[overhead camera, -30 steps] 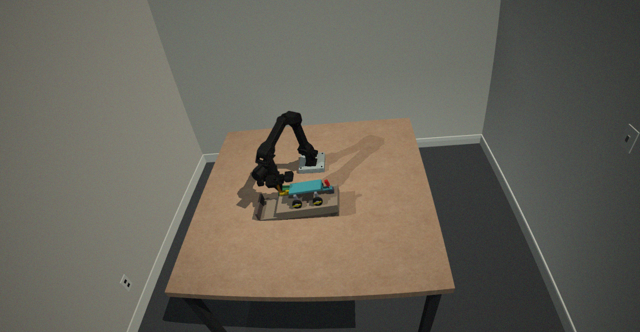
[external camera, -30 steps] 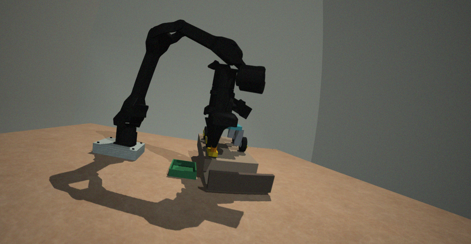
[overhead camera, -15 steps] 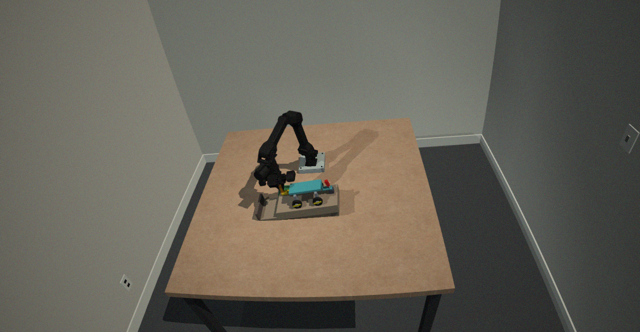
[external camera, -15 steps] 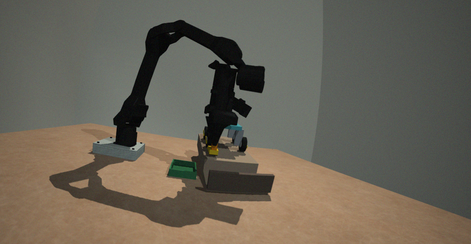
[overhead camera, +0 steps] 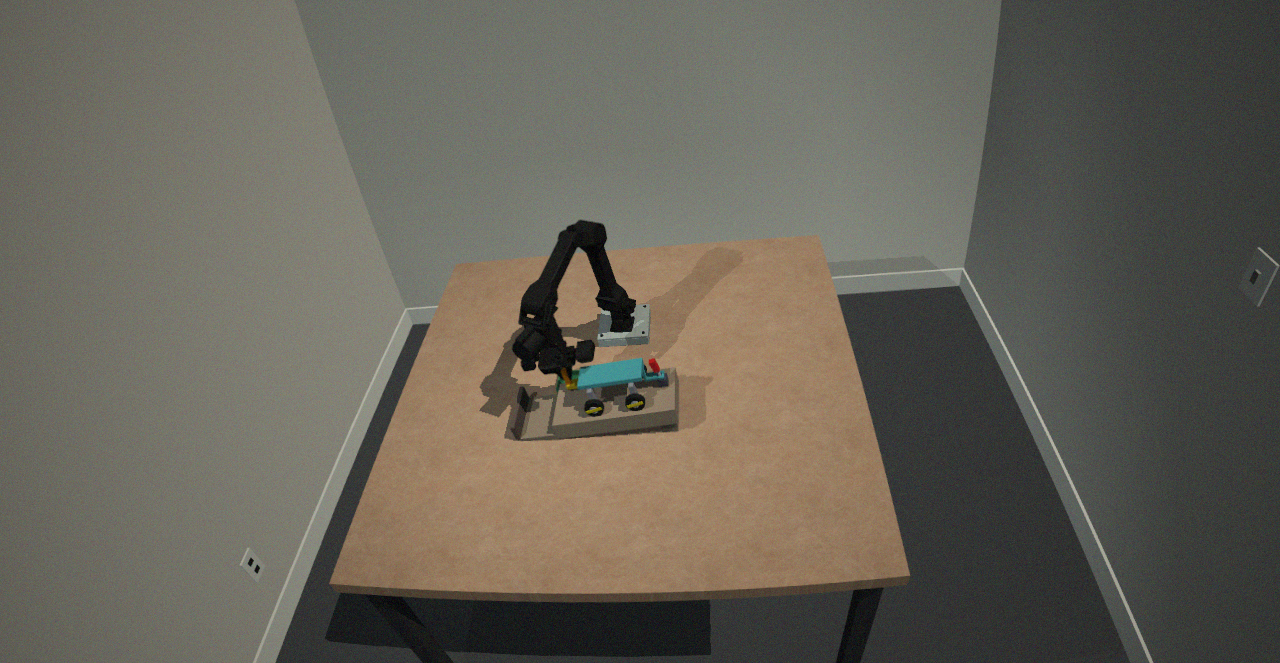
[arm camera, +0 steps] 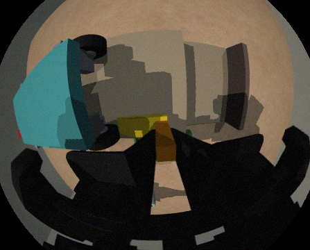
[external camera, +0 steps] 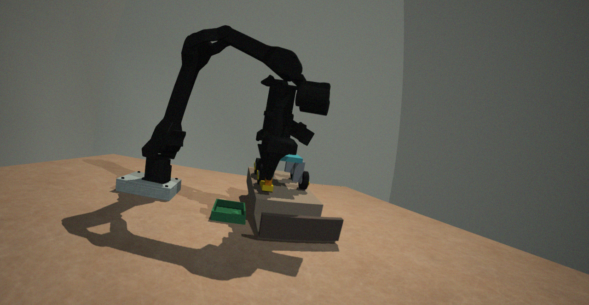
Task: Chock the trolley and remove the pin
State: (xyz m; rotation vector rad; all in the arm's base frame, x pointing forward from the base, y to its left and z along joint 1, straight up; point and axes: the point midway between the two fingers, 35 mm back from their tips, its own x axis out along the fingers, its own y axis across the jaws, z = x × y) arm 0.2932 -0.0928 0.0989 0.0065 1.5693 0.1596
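The yellow chock lies 2 cm to the left of my gripper tip and 1 cm below it. The rest, counted from my gripper tip: green tray 10 cm below, 8 cm behind; then teal trolley 14 cm to the left, 4 cm ahead, 2 cm above; then brown ramp 13 cm to the left, 5 cm below, 4 cm ahead.
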